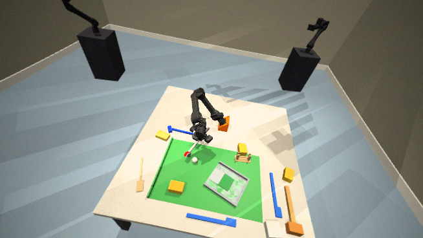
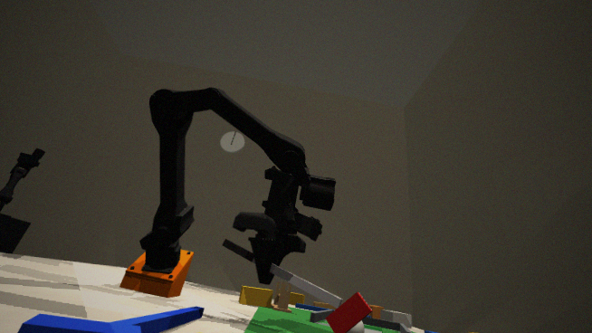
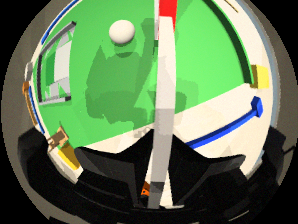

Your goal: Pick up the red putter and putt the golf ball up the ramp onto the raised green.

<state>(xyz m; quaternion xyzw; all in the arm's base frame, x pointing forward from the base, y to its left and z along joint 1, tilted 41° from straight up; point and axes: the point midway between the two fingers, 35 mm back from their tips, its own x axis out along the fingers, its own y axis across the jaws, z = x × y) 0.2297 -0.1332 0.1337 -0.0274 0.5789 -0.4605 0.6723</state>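
The white golf ball is 15 cm ahead of my gripper tip, 3 cm to the right of it and 4 cm below it. Also, from my gripper tip: small wooden stand (10 cm ahead, 35 cm to the left, 3 cm below); red putter (4 cm ahead, 2 cm to the right, 2 cm above); green mat (24 cm ahead, 9 cm to the left, 6 cm below).
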